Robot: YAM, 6 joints.
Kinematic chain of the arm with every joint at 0, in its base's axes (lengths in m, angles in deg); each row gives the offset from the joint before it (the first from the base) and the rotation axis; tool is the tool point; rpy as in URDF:
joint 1: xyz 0 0 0.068 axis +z
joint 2: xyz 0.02 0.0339 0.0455 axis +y
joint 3: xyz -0.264 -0.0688 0 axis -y
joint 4: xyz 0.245 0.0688 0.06 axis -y
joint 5: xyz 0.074 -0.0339 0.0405 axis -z
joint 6: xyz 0.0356 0 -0.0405 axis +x
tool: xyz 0 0 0 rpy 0 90 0
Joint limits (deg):
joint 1: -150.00..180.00
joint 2: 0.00..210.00
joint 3: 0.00..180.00
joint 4: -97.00..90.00
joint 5: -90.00..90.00
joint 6: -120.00..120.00
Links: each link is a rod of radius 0.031 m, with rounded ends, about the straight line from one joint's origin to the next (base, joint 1, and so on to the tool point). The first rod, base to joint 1, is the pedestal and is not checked.
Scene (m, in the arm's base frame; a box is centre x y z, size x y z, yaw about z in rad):
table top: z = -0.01
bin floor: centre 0.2 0.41 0 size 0.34 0.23 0.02 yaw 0.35
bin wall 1: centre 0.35 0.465 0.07 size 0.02 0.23 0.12 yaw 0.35
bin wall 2: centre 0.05 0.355 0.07 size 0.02 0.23 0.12 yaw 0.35
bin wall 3: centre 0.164 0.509 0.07 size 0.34 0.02 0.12 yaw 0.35
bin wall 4: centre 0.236 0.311 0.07 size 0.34 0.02 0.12 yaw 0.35
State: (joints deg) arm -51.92 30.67 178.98 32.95 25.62 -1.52
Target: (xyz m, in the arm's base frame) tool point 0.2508 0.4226 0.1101
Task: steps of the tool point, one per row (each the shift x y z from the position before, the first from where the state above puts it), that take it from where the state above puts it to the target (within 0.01 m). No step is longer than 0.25 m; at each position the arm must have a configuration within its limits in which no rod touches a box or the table.
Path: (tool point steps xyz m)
1: -0.0147 -0.1586 0.1874
2: 0.0950 -0.1625 0.1384
3: 0.1820 -0.1030 0.0677
4: 0.2115 -0.0058 -0.0128
5: 0.1731 0.0884 -0.0887
6: 0.0828 0.1408 -0.1473
7: -0.0227 0.1312 -0.1789
8: -0.1029 0.0662 -0.1792

